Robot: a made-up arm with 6 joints. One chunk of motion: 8 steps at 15 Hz.
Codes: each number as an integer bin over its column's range. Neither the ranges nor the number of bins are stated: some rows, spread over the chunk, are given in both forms.
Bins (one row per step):
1: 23 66 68 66 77 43
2: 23 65 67 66 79 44
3: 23 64 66 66 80 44
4: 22 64 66 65 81 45
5: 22 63 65 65 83 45
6: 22 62 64 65 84 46
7: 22 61 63 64 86 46
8: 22 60 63 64 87 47
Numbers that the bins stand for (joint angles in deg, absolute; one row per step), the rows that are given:
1: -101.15 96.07 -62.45 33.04 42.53 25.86
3: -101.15 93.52 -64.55 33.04 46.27 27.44
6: -103.13 90.98 -66.66 31.09 51.24 30.59
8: -103.13 88.43 -67.71 29.14 54.98 32.16
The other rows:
2: -101.15 94.80 -63.50 33.04 45.02 27.44
4: -103.13 93.52 -64.55 31.09 47.51 29.01
5: -103.13 92.25 -65.61 31.09 50.00 29.01
7: -103.13 89.70 -67.71 29.14 53.73 30.59

